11 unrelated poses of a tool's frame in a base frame.
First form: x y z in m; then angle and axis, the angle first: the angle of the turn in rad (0 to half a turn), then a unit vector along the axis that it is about.
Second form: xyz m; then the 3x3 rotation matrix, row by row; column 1 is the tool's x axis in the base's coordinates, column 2 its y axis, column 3 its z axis. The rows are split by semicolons. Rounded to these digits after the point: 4 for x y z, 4 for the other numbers.
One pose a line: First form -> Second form
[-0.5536 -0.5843 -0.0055 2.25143 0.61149 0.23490 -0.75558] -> -0.5536 -0.5843 -0.0055; -0.0201 0.8212 -0.5702; -0.3532 -0.5394 -0.7644; -0.9353 0.1861 0.3009
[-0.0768 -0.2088 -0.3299 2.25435 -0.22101 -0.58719 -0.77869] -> -0.0768 -0.2088 -0.3299; -0.5519 0.8155 -0.1745; -0.3920 -0.0690 0.9174; 0.7361 0.5747 0.3578
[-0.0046 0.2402 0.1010 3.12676 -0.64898 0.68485 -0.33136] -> -0.0046 0.2402 0.1010; -0.1576 -0.8839 0.4402; -0.8938 -0.0619 -0.4442; 0.4199 -0.4635 -0.7803
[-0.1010 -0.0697 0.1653 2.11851 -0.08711 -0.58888 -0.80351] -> -0.1010 -0.0697 0.1653; -0.5092 0.7640 -0.3963; -0.6080 0.0066 0.7939; 0.6092 0.6452 0.4611
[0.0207 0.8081 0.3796 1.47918 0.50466 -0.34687 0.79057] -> 0.0207 0.8081 0.3796; 0.3229 -0.9463 0.0171; 0.6282 0.2008 -0.7517; 0.7079 0.2534 0.6593
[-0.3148 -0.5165 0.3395 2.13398 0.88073 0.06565 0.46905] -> -0.3148 -0.5165 0.3395; 0.6559 -0.3079 0.6892; 0.4853 -0.5273 -0.6975; 0.5781 0.7919 -0.1964
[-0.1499 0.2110 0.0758 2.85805 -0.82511 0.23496 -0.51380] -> -0.1499 0.2110 0.0758; 0.3744 -0.2363 0.8967; -0.5237 -0.8519 -0.0058; 0.7652 -0.4675 -0.4426
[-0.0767 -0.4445 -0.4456 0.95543 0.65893 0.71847 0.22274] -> -0.0767 -0.4445 -0.4456; 0.7608 0.0183 0.6487; 0.3820 0.7955 -0.4704; -0.5246 0.6057 0.5982
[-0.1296 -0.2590 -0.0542 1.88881 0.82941 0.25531 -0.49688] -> -0.1296 -0.2590 -0.0542; 0.5903 0.7499 -0.2985; -0.1940 -0.2271 -0.9544; -0.7835 0.6213 0.0114
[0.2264 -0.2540 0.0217 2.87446 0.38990 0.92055 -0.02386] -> 0.2264 -0.2540 0.0217; -0.6659 0.7114 0.2247; 0.6988 0.7002 -0.1461; -0.2613 0.0598 -0.9634
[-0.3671 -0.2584 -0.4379 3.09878 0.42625 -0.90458 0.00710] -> -0.3671 -0.2584 -0.4379; -0.6359 -0.7711 -0.0327; -0.7705 0.6367 -0.0311; 0.0448 0.0054 -0.9990
